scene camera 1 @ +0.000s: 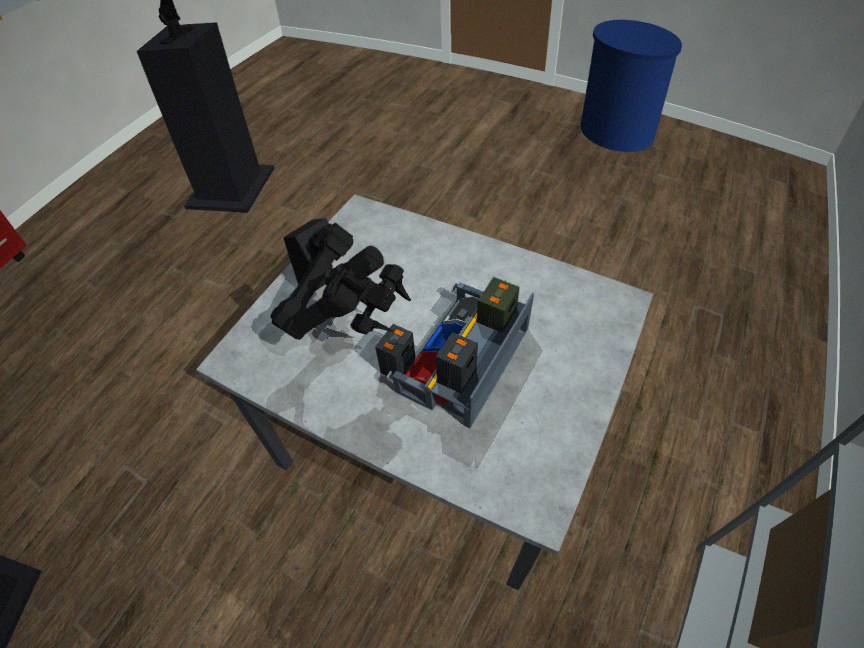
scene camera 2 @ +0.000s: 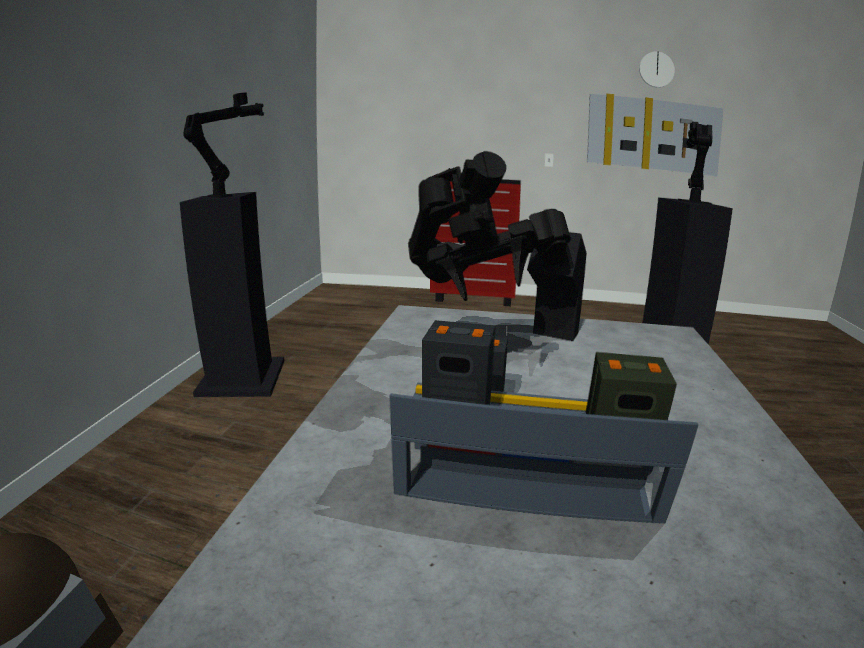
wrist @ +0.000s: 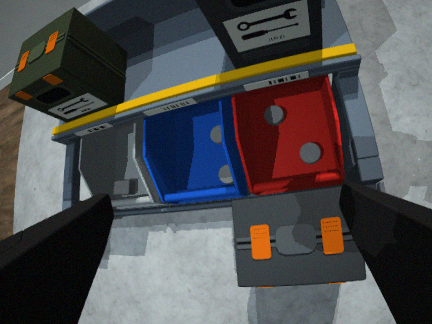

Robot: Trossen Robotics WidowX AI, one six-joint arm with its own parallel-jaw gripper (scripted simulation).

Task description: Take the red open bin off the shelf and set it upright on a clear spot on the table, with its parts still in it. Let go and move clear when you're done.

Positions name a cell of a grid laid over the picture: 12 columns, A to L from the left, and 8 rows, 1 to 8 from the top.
Labels:
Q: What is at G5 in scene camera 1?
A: A dark grey toolbox.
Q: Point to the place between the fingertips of my gripper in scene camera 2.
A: G4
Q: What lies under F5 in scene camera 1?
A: A dark grey toolbox.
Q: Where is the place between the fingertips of my gripper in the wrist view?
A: G5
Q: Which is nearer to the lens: the red open bin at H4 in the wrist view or the dark grey toolbox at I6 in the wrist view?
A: The dark grey toolbox.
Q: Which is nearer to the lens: the dark grey toolbox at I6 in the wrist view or the blue bin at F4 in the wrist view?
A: The dark grey toolbox.

